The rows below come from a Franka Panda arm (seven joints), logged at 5 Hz.
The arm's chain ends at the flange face. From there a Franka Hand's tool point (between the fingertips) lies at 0.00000 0.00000 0.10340 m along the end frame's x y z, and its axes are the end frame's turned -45 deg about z.
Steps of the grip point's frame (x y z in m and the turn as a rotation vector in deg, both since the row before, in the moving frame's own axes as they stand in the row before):
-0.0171 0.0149 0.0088 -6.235 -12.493 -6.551
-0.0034 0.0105 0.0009 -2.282 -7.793 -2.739
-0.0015 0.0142 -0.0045 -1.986 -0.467 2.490
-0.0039 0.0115 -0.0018 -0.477 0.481 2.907
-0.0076 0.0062 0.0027 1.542 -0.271 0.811
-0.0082 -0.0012 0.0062 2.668 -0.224 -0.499
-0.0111 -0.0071 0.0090 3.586 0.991 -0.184
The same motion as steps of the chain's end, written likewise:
0.0050 -0.0014 0.0119 -13.243 -4.425 -6.551
0.0117 -0.0031 0.0019 -7.124 -3.897 -2.739
0.0071 0.0079 -0.0044 -1.735 1.074 2.490
0.0042 0.0109 -0.0018 0.003 0.677 2.907
0.0013 0.0114 0.0027 0.899 -1.282 0.811
-0.0029 0.0081 0.0063 1.728 -2.045 -0.499
-0.0096 0.0087 0.0092 3.236 -1.835 -0.184

